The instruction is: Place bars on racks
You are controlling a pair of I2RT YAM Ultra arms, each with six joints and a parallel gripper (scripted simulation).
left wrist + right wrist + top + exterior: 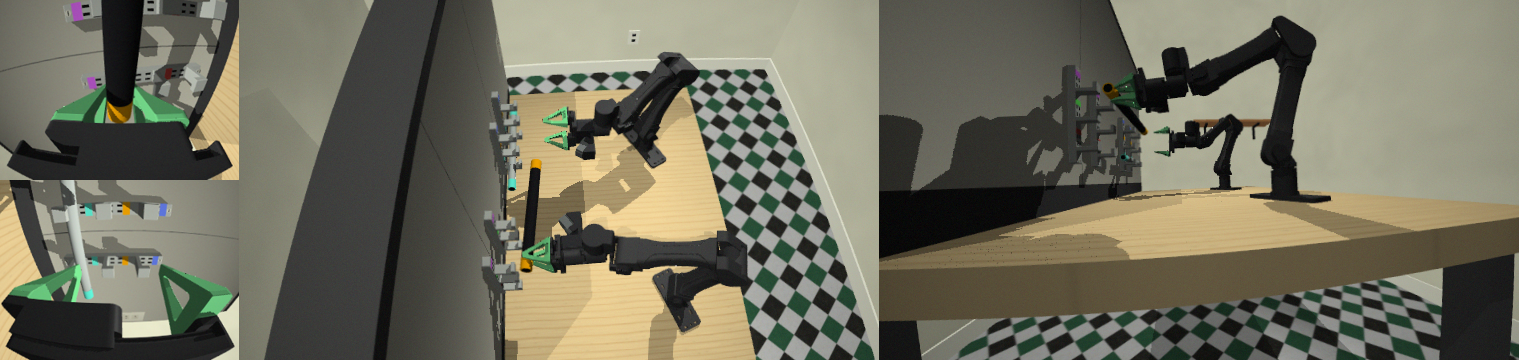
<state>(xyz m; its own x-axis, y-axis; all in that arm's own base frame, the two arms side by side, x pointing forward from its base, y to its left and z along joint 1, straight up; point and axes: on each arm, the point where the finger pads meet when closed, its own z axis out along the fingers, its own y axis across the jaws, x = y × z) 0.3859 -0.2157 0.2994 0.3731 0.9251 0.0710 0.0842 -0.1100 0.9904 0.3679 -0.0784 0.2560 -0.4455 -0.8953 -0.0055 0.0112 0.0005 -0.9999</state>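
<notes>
The black bar lies 20 mm behind my left hand, 130 mm to the right of it and 10 mm below it. The rest, counted from my left hand: pale bar (50 mm ahead, 430 mm to the right, 130 mm below).
The pale bar is 120 mm ahead of my right hand, 90 mm below it and 10 mm to the right of it. Round my right hand: black bar: 290 mm to the left, 50 mm ahead, 30 mm above.
</notes>
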